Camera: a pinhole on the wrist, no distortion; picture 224 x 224 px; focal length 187.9 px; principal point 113.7 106.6 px. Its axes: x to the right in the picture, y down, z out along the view. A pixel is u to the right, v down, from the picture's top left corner.
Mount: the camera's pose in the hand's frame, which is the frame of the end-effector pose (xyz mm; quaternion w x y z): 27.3 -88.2 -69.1 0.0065 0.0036 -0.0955 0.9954
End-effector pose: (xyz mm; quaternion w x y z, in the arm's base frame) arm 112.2 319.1 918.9 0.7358 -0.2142 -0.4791 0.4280
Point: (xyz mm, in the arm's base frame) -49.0 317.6 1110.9
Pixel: 87.3 58.9
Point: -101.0 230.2 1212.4
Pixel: 108.2 108.8
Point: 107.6 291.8 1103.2
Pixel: 63.5 136.4
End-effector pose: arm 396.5 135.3 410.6 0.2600 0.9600 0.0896 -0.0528
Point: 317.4 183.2 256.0
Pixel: 190.1 116.3
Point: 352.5 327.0 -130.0
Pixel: 99.4 204.1
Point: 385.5 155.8 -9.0
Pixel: 102.9 129.8
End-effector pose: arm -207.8 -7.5 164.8 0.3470 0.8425 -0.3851 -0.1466
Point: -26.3 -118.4 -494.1
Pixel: 60.0 210.0
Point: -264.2 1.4 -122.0
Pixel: 161.3 123.4
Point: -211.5 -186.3 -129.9
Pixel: 64.6 86.6
